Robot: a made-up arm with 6 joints. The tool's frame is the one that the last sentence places. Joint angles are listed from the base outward.
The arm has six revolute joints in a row. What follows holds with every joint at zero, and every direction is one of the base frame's. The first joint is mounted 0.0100 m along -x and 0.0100 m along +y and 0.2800 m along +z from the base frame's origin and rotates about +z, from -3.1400 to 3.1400 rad. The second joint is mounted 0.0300 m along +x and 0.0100 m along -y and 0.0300 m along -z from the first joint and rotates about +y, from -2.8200 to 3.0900 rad. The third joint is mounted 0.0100 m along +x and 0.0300 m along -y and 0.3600 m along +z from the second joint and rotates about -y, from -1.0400 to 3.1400 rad. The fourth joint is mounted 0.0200 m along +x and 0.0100 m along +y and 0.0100 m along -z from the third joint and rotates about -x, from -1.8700 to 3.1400 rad. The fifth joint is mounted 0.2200 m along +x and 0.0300 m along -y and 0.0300 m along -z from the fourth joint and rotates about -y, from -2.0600 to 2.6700 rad. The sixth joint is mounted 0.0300 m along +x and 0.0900 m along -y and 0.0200 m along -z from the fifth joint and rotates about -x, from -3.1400 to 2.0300 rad. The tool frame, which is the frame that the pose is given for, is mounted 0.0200 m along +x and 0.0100 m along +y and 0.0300 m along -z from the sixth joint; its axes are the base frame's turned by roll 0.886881, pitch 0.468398 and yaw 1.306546 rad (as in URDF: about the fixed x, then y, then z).
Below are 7 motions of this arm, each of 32 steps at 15 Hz.
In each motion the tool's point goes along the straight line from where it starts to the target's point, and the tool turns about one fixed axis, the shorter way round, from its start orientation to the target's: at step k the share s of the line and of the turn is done. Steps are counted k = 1, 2, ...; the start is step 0. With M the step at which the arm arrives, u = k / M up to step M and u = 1 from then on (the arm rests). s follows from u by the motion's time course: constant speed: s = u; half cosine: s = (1 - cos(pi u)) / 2; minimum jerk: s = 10 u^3 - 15 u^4 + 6 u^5.
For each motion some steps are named. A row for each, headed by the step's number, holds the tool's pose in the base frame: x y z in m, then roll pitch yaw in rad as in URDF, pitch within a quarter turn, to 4 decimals.
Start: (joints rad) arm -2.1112 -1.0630 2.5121 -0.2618 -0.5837 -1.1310
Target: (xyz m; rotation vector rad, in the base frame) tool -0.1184 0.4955 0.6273 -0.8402 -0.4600 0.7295
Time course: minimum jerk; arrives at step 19
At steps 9, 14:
9: 0.0568 0.5237 0.5127 -1.1756 0.4829 0.4145
14: -0.0808 0.5016 0.6027 -0.9627 0.0436 0.7563

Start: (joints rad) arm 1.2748 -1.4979 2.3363 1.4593 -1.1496 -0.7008
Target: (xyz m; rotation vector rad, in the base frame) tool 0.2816 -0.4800 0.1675 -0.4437 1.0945 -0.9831
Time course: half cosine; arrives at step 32
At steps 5, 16, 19, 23, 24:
5: -0.0009 -0.4659 0.0903 -2.4363 -0.5131 -1.8725
16: 0.1315 -0.4725 0.1265 -1.8495 0.0603 -1.8703
19: 0.1751 -0.4747 0.1384 -1.6498 0.2366 -1.7956
23: 0.2267 -0.4773 0.1525 -1.3804 0.4197 -1.6546
24: 0.2376 -0.4778 0.1555 -1.3173 0.4531 -1.6167

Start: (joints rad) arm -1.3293 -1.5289 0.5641 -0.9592 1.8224 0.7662
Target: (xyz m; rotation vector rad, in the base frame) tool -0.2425 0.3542 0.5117 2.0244 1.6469 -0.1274
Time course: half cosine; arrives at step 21
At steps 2, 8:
2: -0.2286 0.3457 0.5627 -2.9167 -0.4638 2.0238
8: -0.2328 0.3482 0.5473 -3.0321 -0.1636 1.8513

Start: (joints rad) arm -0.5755 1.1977 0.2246 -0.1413 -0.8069 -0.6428
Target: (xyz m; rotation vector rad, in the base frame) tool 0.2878 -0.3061 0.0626 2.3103 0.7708 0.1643
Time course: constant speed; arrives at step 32
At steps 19, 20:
19: 0.2833 -0.3065 0.0790 2.5826 0.1365 0.6723
20: 0.2836 -0.3065 0.0778 2.5710 0.1334 0.6673

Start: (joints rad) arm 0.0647 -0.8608 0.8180 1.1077 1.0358 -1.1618
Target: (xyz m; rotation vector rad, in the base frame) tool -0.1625 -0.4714 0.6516 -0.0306 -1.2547 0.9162
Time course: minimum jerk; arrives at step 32
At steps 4, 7, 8, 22, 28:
4: -0.3386 -0.0862 0.7663 -1.4710 0.3460 1.0978
7: -0.3284 -0.1086 0.7596 -1.4226 0.2810 1.1439
8: -0.3230 -0.1204 0.7561 -1.3987 0.2459 1.1666
22: -0.1947 -0.4009 0.6726 -1.0137 -0.6759 1.4993
28: -0.1654 -0.4651 0.6535 -0.9438 -0.8986 1.5391

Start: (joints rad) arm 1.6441 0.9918 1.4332 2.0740 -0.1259 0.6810
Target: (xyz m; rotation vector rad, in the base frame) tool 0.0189 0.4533 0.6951 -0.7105 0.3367 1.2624
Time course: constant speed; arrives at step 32
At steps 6, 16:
6: -0.0024 0.5256 0.6924 -1.5003 0.0786 0.2369
16: 0.0058 0.4978 0.6934 -1.1765 0.4033 0.4925

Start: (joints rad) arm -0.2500 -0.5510 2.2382 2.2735 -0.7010 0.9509
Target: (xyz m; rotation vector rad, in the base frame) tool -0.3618 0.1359 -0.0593 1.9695 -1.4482 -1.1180
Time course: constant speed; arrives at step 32
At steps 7, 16, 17, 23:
7: -0.4215 0.1113 0.3769 1.2835 0.5837 -1.4503
16: -0.4000 0.1201 0.2199 1.6359 0.5012 -1.4179
17: -0.3976 0.1211 0.2024 1.6739 0.4916 -1.4165
23: -0.3833 0.1270 0.0977 1.8975 0.4334 -1.4166

